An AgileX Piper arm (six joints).
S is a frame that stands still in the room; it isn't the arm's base.
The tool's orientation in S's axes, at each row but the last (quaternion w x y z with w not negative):
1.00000 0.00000 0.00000 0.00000
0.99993 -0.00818 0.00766 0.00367
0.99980 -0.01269 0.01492 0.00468
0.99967 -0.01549 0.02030 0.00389
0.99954 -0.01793 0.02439 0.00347
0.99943 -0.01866 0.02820 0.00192
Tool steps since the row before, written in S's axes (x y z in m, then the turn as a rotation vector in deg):
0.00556 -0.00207 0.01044 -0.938 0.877 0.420
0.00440 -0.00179 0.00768 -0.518 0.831 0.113
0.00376 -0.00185 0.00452 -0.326 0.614 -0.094
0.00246 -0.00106 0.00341 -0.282 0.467 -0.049
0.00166 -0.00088 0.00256 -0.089 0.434 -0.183
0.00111 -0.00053 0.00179 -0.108 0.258 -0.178
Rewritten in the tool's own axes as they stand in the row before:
0.00556 -0.00207 0.01044 -0.938 0.877 0.420
0.00427 -0.00195 0.00772 -0.514 0.833 0.119
0.00361 -0.00200 0.00458 -0.318 0.619 -0.088
0.00231 -0.00119 0.00347 -0.276 0.471 -0.046
0.00153 -0.00098 0.00260 -0.077 0.441 -0.171
0.00101 -0.00060 0.00183 -0.097 0.265 -0.174

